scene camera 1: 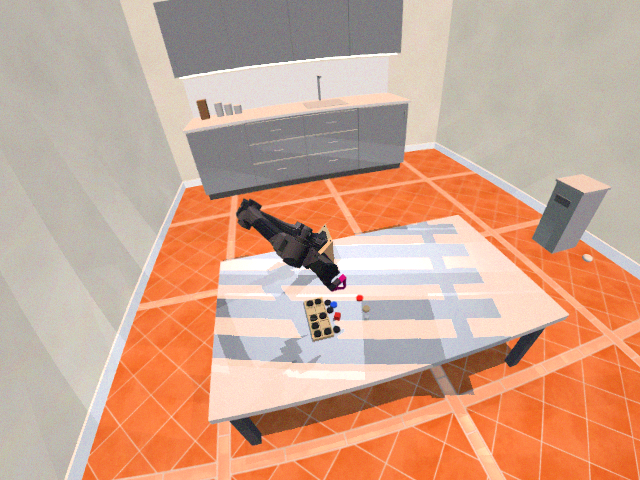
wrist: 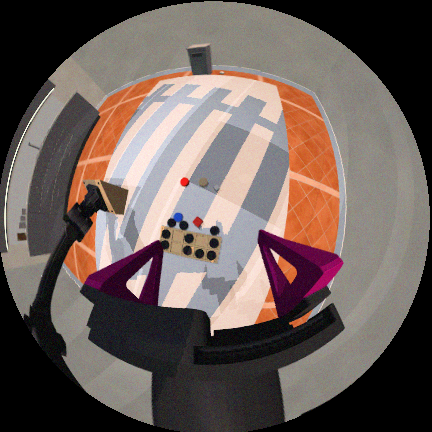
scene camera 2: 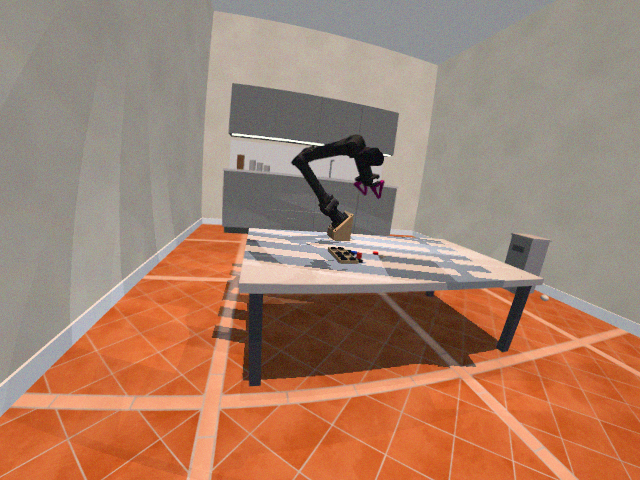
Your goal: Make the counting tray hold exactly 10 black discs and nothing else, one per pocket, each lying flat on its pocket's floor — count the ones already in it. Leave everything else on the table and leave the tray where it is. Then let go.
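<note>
The tan counting tray (scene camera 1: 324, 323) (wrist: 177, 241) holds several black discs, one per filled pocket. In the wrist view, both pockets of its second column from the left and the upper pocket of its fourth column are empty. Three black discs lie outside along its upper edge: two near the left end (wrist: 171, 222) (wrist: 183, 225) and one at the right end (wrist: 214, 230) (scene camera 1: 336, 329). My gripper (scene camera 2: 372, 196) (wrist: 208, 240) is open, with nothing between its fingers, high above the table.
A blue disc (wrist: 178, 217) (scene camera 1: 333, 304) lies beside the two left loose black discs. A red cube (wrist: 198, 221) (scene camera 1: 337, 315) is near the tray's upper edge. Farther off are a red disc (wrist: 184, 182) (scene camera 1: 359, 297), a tan disc (wrist: 203, 182) (scene camera 1: 366, 308) and a small grey cube (wrist: 216, 188).
</note>
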